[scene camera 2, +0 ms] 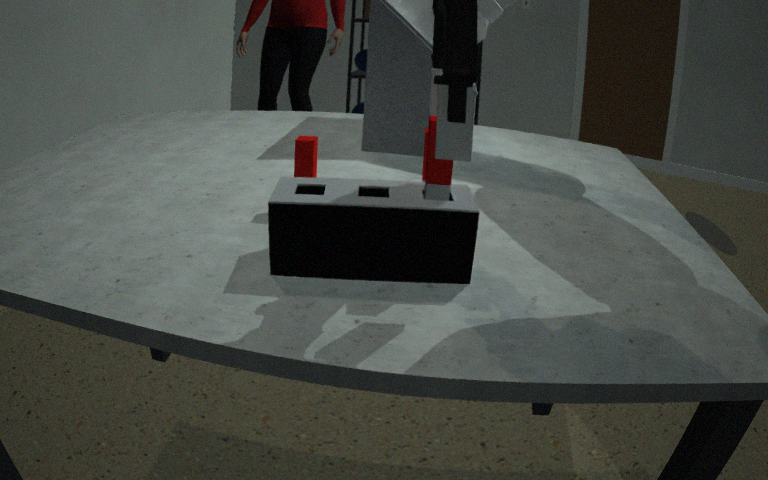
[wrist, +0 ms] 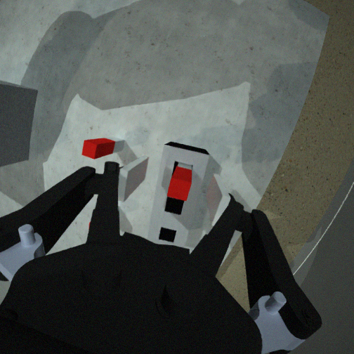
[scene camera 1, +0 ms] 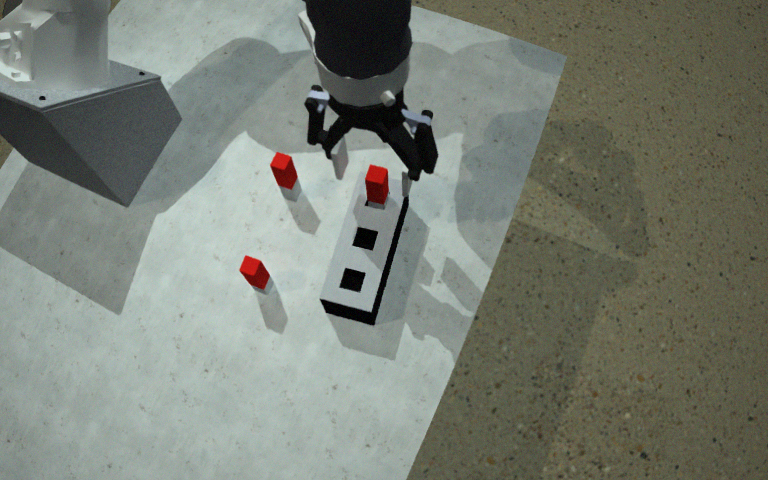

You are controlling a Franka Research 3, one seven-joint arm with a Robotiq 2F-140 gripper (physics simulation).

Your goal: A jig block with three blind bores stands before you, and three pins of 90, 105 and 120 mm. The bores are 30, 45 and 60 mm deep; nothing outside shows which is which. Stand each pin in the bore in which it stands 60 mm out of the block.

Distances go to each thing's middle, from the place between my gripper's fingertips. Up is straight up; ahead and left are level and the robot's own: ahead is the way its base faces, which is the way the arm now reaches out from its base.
Scene:
Now: hand 9 cm above the jig block (scene camera 2: 359,229), 6 cm to the left of it and 1 cm short of it.

